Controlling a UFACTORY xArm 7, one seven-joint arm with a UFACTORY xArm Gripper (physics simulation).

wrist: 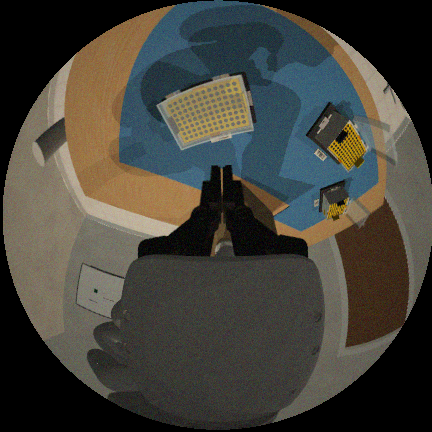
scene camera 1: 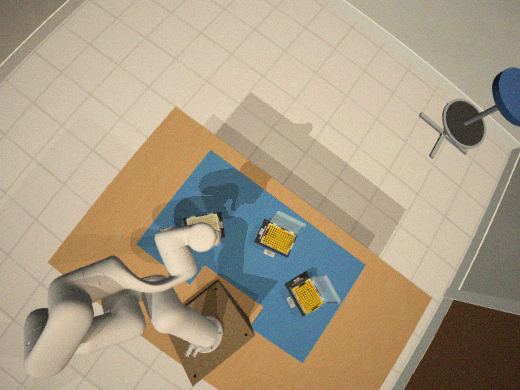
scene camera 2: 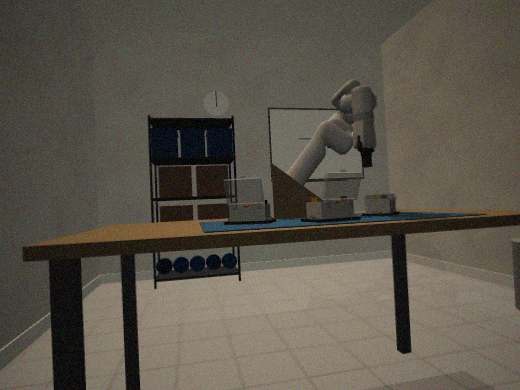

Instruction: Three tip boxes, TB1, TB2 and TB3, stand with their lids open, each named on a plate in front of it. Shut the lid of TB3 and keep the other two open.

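Observation:
Scene camera 2 shows the gripper (scene camera 2: 367,167), while scene camera 1 shows a blue mat (scene camera 1: 214,186). In the wrist view the gripper (wrist: 221,177) appears together with the mat (wrist: 291,77).

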